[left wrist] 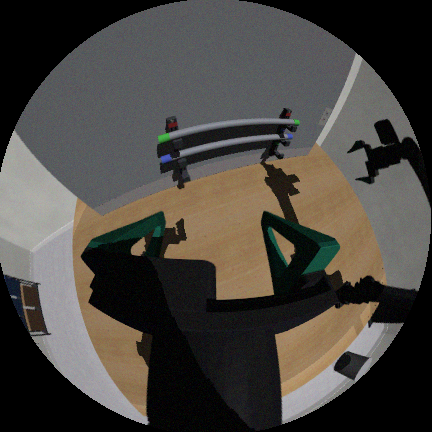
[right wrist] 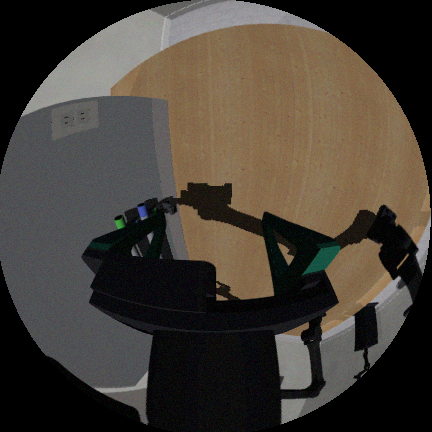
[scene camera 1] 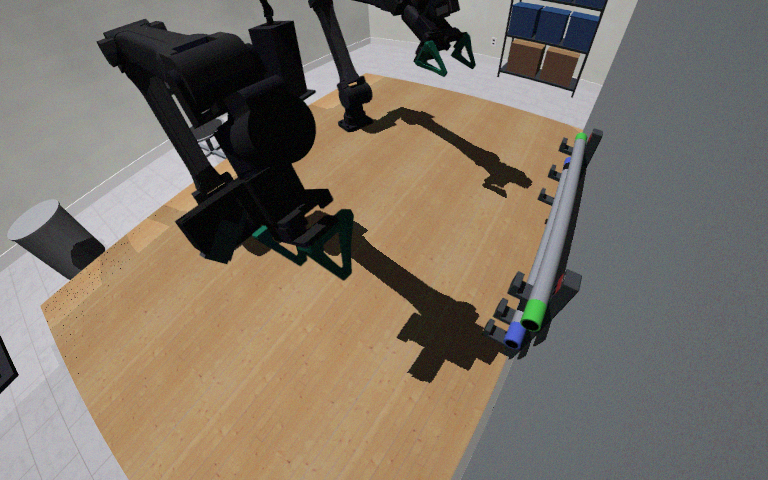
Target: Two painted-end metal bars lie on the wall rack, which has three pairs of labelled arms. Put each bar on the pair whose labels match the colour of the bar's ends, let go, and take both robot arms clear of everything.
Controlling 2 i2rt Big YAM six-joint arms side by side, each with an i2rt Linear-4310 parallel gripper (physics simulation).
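Pixels of known places: left gripper, fingertip midpoint: (left wrist: 212, 216) (scene camera 1: 460, 70); right gripper, fingertip midpoint: (left wrist: 351, 165) (right wrist: 213, 216) (scene camera 1: 323, 269); left arm's base, link origin: (scene camera 1: 355, 123); right arm's base, link origin: (left wrist: 342, 294) (right wrist: 380, 223).
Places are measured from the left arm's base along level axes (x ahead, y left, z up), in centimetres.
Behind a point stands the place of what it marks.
Observation:
The wall rack (scene camera 1: 573, 281) (left wrist: 171, 121) has red labels at its top. The green-ended bar (scene camera 1: 556, 226) @[x 88.1, y -17.4, z 26.8 cm] (left wrist: 164, 138) @[x 76.6, y 12.6, z 26.3 cm] (right wrist: 119, 222) @[x 93.6, y -32.9, z 26.4 cm] lies across the top pair of arms, beside the red labels. The blue-ended bar (scene camera 1: 514, 335) @[x 94.3, y -32.3, z 19.6 cm] (left wrist: 166, 158) @[x 76.3, y 13.8, z 19.1 cm] (right wrist: 142, 210) @[x 93.4, y -32.1, z 19.0 cm] lies lower, apparently on the middle pair. The lower labels are too small or hidden to read surely. My left gripper (scene camera 1: 457, 70) @[x 50.5, y 0.0, z 35.0 cm] (left wrist: 212, 216) @[x 50.5, y 0.0, z 35.0 cm] is open and empty, high and away from the rack. My right gripper (scene camera 1: 323, 270) @[x 73.4, y -48.9, z 27.4 cm] (right wrist: 213, 216) @[x 73.4, y -48.9, z 27.4 cm] is open and empty, above the wooden floor and apart from both bars.
The grey wall (scene camera 1: 679, 283) @[x 100.0, y -37.6, z 46.4 cm] (left wrist: 210, 65) @[x 85.9, y 0.5, z 43.7 cm] (right wrist: 65, 200) @[x 101.1, y -40.5, z 35.8 cm] stands behind the rack. A grey bin (scene camera 1: 53, 243) stands at the left of the scene view. A shelf unit (scene camera 1: 538, 80) with blue and brown boxes stands at the back. An outlet (right wrist: 75, 120) @[x 106.5, y -55.1, z 29.9 cm] is on the wall.

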